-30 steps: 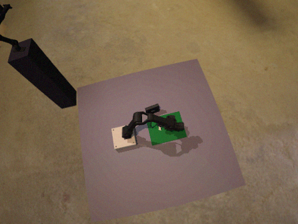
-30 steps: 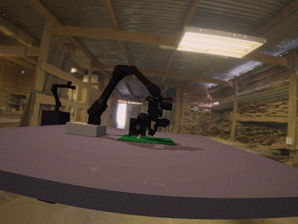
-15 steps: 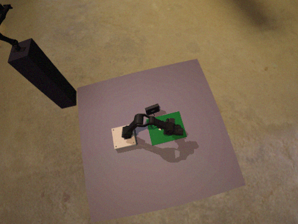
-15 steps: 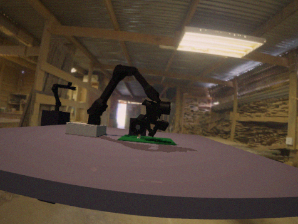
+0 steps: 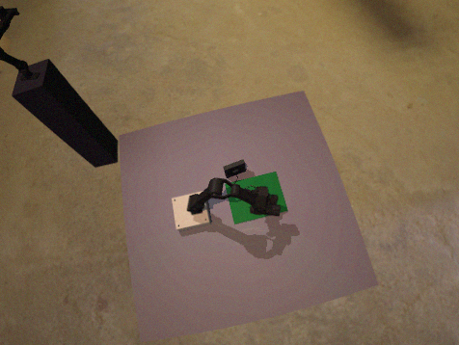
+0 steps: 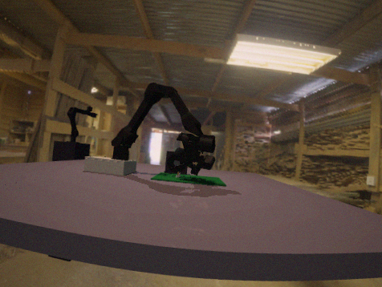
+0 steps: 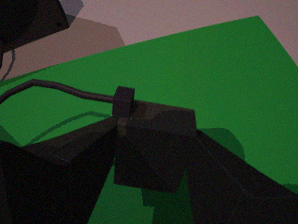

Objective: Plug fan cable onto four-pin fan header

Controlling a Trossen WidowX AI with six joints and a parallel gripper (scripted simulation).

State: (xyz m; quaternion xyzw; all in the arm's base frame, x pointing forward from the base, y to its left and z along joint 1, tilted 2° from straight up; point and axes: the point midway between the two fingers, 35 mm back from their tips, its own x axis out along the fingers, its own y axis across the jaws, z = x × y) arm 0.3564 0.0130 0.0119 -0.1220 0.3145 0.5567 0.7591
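Now: the green board 30 mm behind my gripper tip, 20 mm to the right of it and 60 mm below it. Also, from my gripper tip: black fan plug 10 mm to the right, 10 mm below; four-pin fan header 80 mm behind, 20 mm to the right, 40 mm below; fan 110 mm behind, 140 mm to the left, 10 mm above.
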